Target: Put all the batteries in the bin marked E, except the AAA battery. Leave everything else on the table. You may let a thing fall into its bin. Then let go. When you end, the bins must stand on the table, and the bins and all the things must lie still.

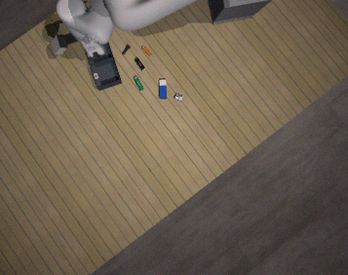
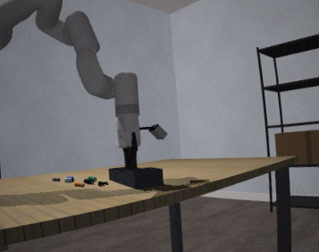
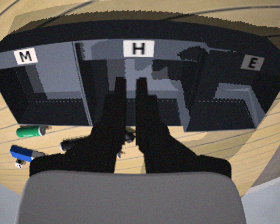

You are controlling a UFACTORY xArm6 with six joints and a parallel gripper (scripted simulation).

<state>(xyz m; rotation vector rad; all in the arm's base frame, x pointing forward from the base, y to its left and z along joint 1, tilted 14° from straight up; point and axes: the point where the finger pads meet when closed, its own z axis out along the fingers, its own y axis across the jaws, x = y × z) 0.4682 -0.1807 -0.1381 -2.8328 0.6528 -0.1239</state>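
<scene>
Now: hand 4 cm above the dark bin and 1 cm to the left of it. Round my hand: orange battery 13 cm behind, 10 cm to the left, 5 cm below; then green battery 17 cm to the left, 5 cm below, 3 cm behind; then black cylindrical battery 12 cm to the left, 8 cm behind, 5 cm below.
</scene>
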